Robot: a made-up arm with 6 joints.
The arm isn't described. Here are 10 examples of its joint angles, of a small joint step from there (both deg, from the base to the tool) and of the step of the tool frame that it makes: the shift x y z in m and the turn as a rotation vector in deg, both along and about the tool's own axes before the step.
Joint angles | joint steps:
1: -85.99 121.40 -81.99 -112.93 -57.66 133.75 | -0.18 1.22 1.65 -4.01 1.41 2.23
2: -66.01 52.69 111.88 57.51 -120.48 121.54 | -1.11 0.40 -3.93 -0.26 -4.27 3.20
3: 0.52 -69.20 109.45 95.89 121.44 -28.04 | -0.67 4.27 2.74 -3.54 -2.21 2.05
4: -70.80 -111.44 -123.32 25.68 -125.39 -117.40 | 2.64 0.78 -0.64 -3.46 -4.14 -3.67
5: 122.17 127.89 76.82 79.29 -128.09 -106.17 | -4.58 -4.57 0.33 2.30 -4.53 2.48
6: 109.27 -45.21 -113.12 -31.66 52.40 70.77 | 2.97 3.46 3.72 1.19 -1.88 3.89
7: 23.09 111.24 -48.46 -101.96 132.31 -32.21 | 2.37 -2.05 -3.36 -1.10 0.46 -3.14
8: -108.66 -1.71 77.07 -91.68 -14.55 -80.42 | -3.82 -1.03 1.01 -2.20 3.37 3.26
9: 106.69 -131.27 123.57 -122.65 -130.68 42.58 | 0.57 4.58 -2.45 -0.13 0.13 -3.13
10: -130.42 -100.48 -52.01 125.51 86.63 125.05 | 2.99 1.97 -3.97 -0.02 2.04 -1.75
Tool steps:
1: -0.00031 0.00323 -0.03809 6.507 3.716 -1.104
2: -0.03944 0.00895 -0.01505 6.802 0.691 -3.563
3: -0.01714 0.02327 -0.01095 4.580 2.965 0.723
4: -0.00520 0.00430 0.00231 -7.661 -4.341 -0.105
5: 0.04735 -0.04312 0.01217 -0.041 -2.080 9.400
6: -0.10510 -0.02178 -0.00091 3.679 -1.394 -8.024
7: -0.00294 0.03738 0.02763 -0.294 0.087 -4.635
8: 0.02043 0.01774 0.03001 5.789 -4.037 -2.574
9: 0.00206 0.01821 -0.01090 -3.800 -4.154 -3.267
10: 0.01170 0.02328 0.09680 -7.441 1.217 1.994
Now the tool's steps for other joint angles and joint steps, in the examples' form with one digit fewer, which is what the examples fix.
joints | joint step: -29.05 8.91 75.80 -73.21 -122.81 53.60 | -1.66 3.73 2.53 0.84 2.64 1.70
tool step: 0.0122 0.0332 -0.0539 4.67 -3.94 -0.52
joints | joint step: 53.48 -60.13 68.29 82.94 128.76 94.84 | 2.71 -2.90 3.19 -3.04 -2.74 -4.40
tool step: -0.0998 0.0373 -0.0237 -4.26 -6.62 -6.31
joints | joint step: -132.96 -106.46 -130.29 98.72 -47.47 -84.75 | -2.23 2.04 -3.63 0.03 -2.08 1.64
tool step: -0.0128 0.0101 -0.0296 3.58 2.23 5.26
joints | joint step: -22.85 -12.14 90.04 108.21 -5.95 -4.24 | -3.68 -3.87 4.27 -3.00 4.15 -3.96
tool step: 0.0427 0.0288 -0.0045 2.84 -5.40 0.25
